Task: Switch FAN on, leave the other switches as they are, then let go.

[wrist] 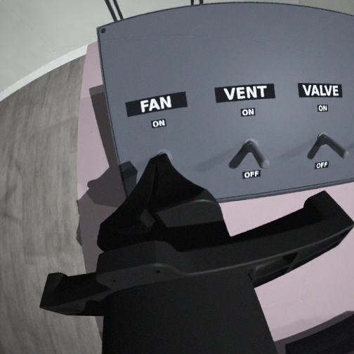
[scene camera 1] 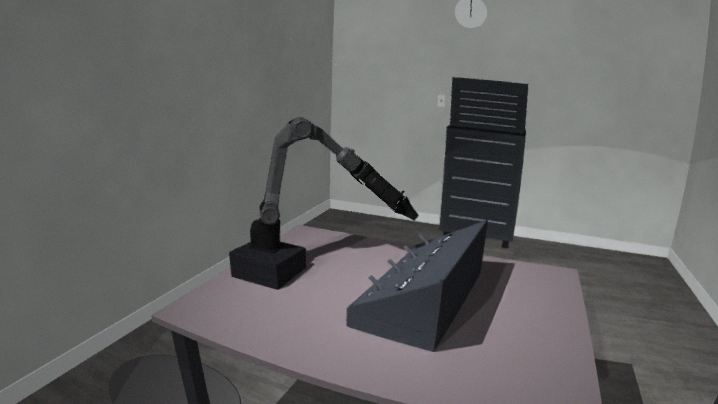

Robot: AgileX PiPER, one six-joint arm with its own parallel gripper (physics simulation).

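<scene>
The grey sloped switch panel (scene camera 1: 394, 314) (wrist: 200, 55) stands on the table. My gripper (scene camera 1: 415, 218) (wrist: 162, 165) is shut, its fingertips together with nothing seen between them. In the scene view it is a little above the FAN lever (scene camera 1: 424, 239), at the panel's far end. In the wrist view the fingertips cover the FAN lever below its ON label (wrist: 158, 123); a bit of its base shows, and its position is hidden. The VENT lever (scene camera 1: 410, 252) (wrist: 258, 155) and the VALVE lever (scene camera 1: 394, 266) (wrist: 337, 147) tilt down toward OFF.
Another lever (scene camera 1: 375, 282) stands at the panel's near end. The arm's black base block (scene camera 1: 266, 266) is on the pink table (scene camera 1: 311, 321), left of the panel. A dark drawer cabinet (scene camera 1: 482, 183) stands behind the table by the back wall.
</scene>
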